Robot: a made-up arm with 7 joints.
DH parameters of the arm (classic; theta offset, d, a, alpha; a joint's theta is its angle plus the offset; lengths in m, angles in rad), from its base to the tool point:
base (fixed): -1.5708 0.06 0 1.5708
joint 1: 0 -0.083 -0.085 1.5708
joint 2: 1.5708 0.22 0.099 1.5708
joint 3: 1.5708 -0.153 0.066 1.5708
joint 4: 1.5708 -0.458 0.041 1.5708
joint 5: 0 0.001 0.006 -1.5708
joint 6: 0 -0.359 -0.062 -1.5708
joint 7: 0.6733 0 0.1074 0
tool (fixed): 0.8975 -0.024 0 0
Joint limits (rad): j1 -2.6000..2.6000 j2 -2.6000..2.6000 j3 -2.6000..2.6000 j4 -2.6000..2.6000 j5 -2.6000..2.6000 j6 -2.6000..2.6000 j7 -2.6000..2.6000
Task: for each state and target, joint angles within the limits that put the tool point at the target. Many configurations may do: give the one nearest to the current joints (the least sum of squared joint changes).
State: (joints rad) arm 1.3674 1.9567 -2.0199 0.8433 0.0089 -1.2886 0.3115
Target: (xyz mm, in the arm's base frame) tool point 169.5 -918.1 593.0
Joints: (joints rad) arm 1.9115 1.6187 -1.1529 0.9859 0.1532 -1.3254 0.3250
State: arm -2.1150 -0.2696 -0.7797 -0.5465 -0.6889 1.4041 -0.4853
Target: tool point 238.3 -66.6 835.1
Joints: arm -2.1745 -0.6588 -0.5268 -0.6432 -1.3043 1.4865 -0.5880
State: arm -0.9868 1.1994 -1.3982 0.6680 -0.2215 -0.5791 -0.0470
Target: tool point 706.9 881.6 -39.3
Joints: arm -0.9755 2.0066 -1.9058 0.5008 -1.0271 -0.6319 0.1036
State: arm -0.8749 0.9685 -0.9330 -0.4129 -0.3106 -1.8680 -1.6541
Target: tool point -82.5 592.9 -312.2
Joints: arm -1.6188 1.9627 -0.4351 -0.3020 0.3048 -1.9769 -1.9606
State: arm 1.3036 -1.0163 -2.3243 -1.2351 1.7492 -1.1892 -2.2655
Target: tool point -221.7 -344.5 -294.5
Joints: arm 0.3383 -0.6941 -1.8627 -0.9866 2.3111 -1.3396 -2.2548
